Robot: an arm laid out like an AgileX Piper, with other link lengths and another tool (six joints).
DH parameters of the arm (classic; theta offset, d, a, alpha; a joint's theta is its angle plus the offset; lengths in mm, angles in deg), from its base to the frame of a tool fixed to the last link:
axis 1: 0 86.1 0 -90
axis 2: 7.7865 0 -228 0
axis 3: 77.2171 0 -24.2 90
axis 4: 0 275.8 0 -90
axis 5: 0 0 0 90
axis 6: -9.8 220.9 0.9 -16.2
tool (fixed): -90 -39.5 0 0
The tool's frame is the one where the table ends.
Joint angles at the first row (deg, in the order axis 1, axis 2, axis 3, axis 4, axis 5, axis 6):
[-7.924, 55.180, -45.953, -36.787, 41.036, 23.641]
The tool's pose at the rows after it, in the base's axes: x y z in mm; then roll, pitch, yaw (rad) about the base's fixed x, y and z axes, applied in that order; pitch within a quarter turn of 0, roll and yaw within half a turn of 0:
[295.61 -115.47 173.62 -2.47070 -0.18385 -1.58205]
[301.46 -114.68 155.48 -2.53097 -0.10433 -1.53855]
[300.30 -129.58 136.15 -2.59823 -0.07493 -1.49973]
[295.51 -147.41 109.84 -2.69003 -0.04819 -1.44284]
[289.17 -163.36 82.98 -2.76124 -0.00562 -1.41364]
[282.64 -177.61 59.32 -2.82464 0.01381 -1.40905]
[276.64 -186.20 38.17 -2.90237 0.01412 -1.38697]
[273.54 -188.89 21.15 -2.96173 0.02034 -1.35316]
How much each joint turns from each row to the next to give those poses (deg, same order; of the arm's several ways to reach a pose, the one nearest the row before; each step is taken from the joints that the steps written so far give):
[-0.716, 5.223, -4.038, 9.300, 3.683, -7.096]
[-3.121, 3.544, -1.384, 9.204, -0.251, -8.375]
[-5.300, 3.235, -0.211, 6.778, -0.732, -10.370]
[-5.505, 4.343, 0.000, 5.779, -0.148, -11.738]
[-4.639, 4.624, 0.001, 4.178, -0.242, -8.523]
[-2.808, 4.313, 0.000, 0.133, -0.820, -3.446]
[-0.837, 3.869, -0.001, -2.782, -0.493, -1.004]
[-0.034, 3.128, 0.001, -1.936, -0.444, -1.109]

